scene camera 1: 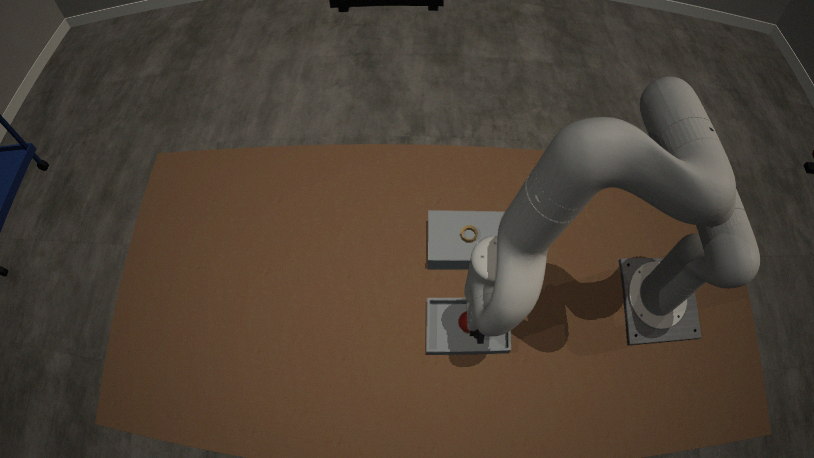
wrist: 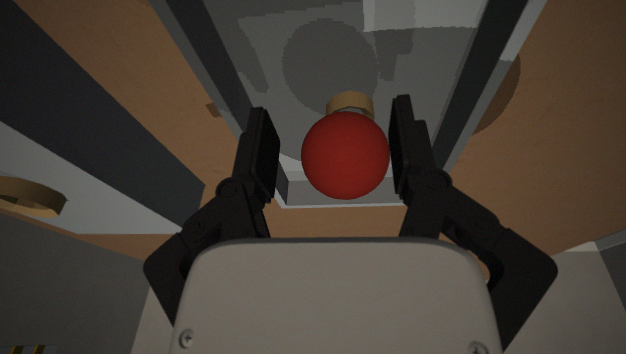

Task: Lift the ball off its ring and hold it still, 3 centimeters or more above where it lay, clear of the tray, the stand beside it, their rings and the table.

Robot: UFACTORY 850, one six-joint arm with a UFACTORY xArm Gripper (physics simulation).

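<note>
The red ball [scene camera 1: 463, 321] [wrist: 345, 156] is at its tan ring [wrist: 350, 98] in the grey tray [scene camera 1: 428, 336] [wrist: 299, 194]; the ball partly hides the ring in the wrist view. My gripper [scene camera 1: 477, 336] [wrist: 330, 119] is open, partly closed in from wide. Its black fingers stand on either side of the ball in the wrist view. A gap shows between the ball and the left finger; the ball's edge lies very close to the right finger, and contact there cannot be told. The arm hides part of the ball and fingers in the scene view.
The grey stand [scene camera 1: 444, 244] [wrist: 110, 210] is beside the tray, with an empty tan ring [scene camera 1: 469, 226] [wrist: 42, 189] on top. The arm hangs over the stand's right side. Tray walls rise around the ball. The brown table [scene camera 1: 256, 284] extends around them.
</note>
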